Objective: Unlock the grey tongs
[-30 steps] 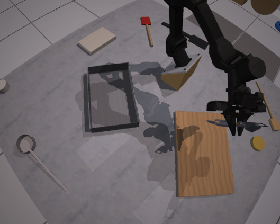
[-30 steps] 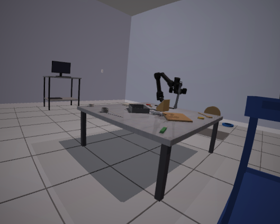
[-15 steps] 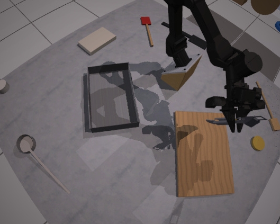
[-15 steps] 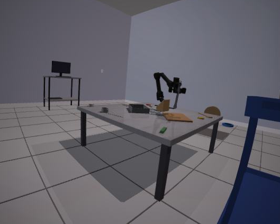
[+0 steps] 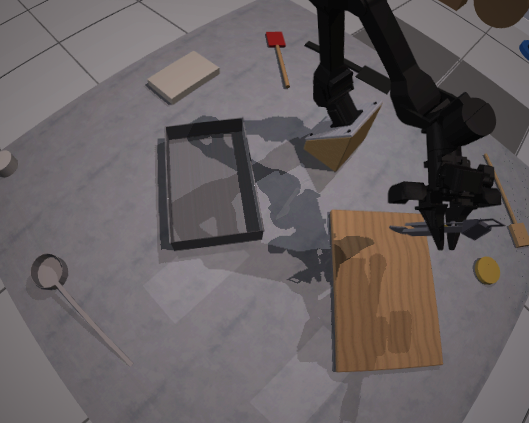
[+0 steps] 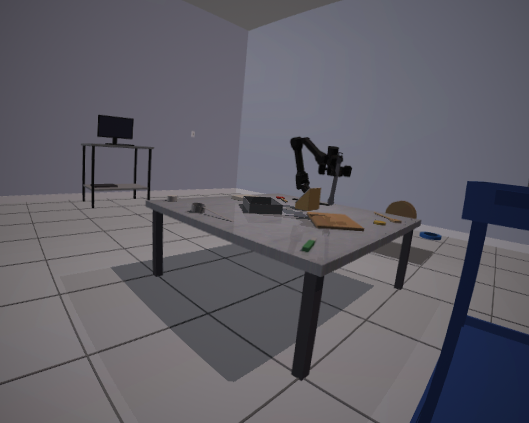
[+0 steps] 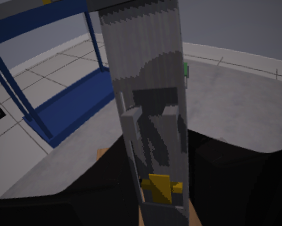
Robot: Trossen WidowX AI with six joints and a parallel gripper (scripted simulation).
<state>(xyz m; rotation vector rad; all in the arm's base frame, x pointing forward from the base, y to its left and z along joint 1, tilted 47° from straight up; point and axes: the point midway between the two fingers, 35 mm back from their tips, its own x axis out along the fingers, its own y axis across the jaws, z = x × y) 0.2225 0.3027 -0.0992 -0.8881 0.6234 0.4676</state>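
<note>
Right now my gripper tip is 25 cm above the wooden board. From my gripper tip the other things lie so: yellow lock piece (3 cm behind, 2 cm to the right, 1 cm above); then roasting tin (6 cm ahead, 46 cm to the right, 23 cm below); then yellow disc (20 cm behind, 21 cm to the left, 25 cm below).
</note>
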